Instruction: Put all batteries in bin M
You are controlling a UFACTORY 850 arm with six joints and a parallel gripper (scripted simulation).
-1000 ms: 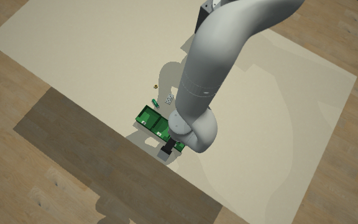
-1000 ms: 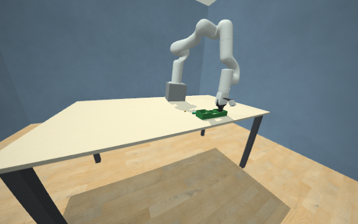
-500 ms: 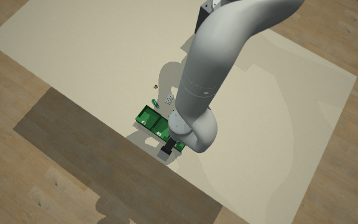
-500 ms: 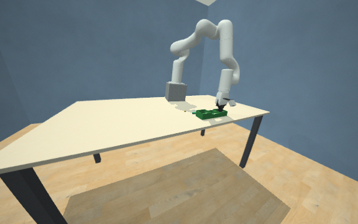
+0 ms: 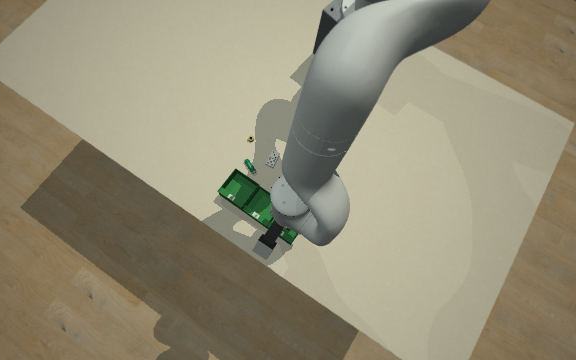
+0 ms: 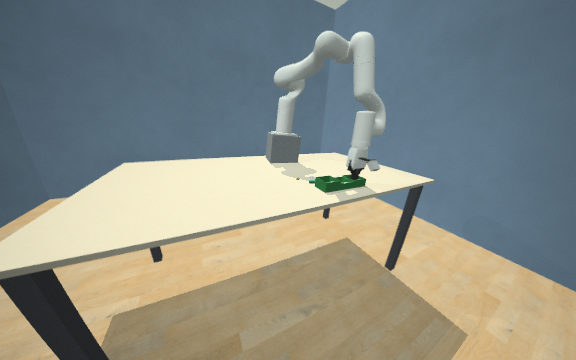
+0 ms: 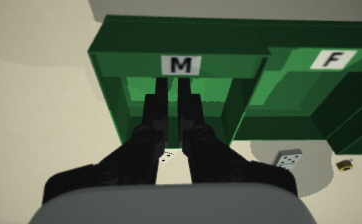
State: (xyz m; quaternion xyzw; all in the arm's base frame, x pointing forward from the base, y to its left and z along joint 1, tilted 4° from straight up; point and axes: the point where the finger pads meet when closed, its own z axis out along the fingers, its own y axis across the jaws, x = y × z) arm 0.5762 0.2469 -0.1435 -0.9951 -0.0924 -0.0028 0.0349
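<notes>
Now: the green AA battery 200 mm to the right of my hand, 40 mm behind it and 30 mm below it. Round my hand: row of green bins: 90 mm to the right, 20 mm ahead, 10 mm below; then white die: 100 mm behind, 30 mm below, 10 mm to the right; then small black piece: 90 mm behind, 70 mm to the right, 30 mm below.
</notes>
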